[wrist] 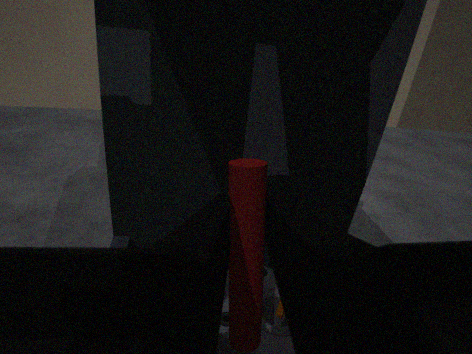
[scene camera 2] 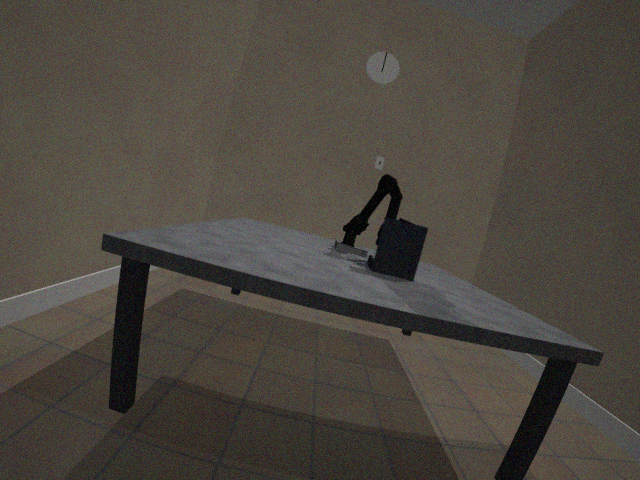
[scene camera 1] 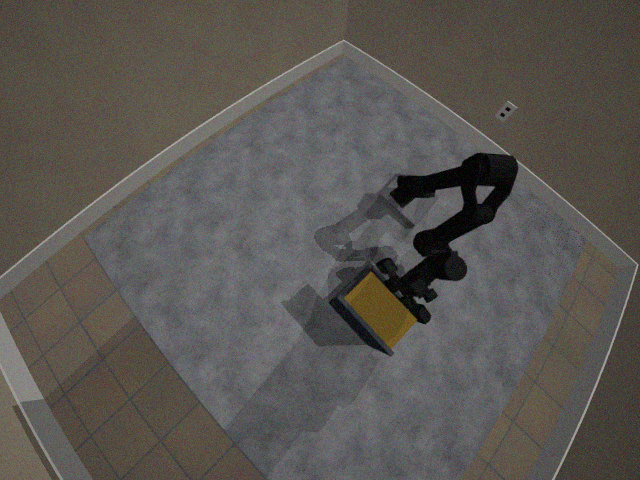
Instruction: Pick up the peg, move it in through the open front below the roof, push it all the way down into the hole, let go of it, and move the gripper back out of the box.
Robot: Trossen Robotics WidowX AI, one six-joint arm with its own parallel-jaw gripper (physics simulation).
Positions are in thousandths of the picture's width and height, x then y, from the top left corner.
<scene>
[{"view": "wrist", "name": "my gripper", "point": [522, 578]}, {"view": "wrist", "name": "dark box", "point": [385, 270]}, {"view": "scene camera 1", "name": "my gripper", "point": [590, 647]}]
</scene>
